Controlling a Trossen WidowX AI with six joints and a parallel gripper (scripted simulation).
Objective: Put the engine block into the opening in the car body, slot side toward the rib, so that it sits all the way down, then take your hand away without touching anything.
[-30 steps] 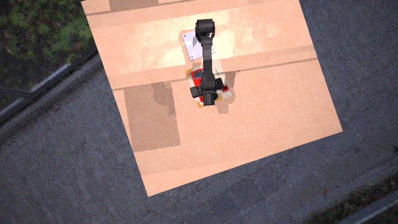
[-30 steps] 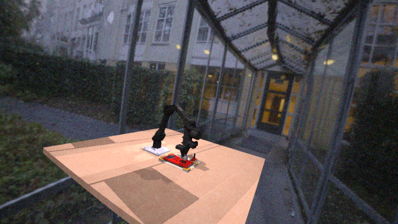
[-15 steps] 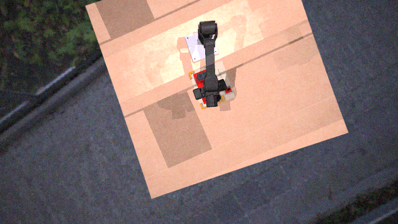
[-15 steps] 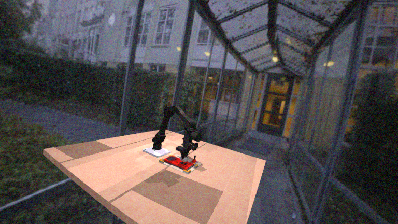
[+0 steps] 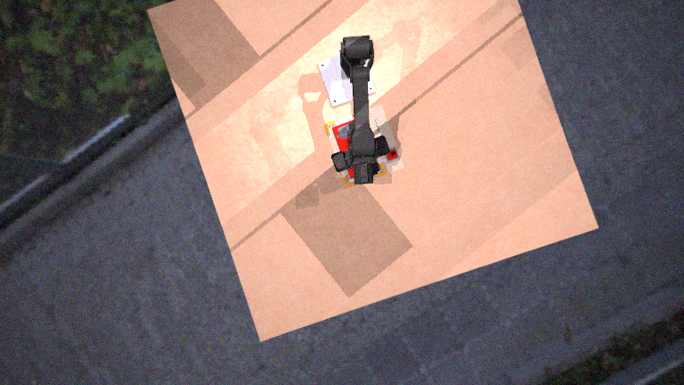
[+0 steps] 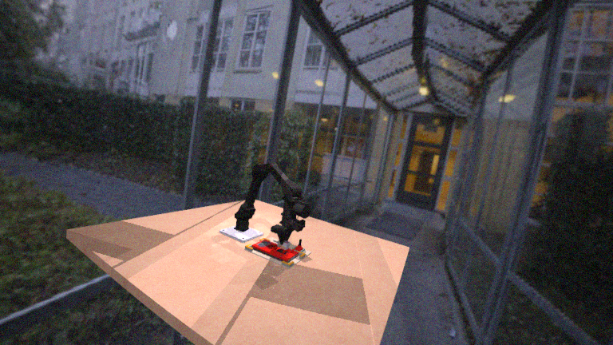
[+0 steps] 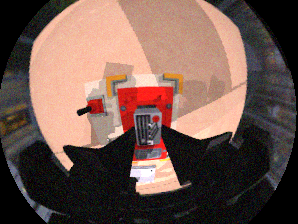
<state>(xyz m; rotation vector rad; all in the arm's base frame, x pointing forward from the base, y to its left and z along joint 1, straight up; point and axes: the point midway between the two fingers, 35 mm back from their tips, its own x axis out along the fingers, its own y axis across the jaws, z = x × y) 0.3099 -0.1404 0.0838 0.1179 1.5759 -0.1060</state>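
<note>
The grey engine block lies 10 mm below my gripper tip.
</note>
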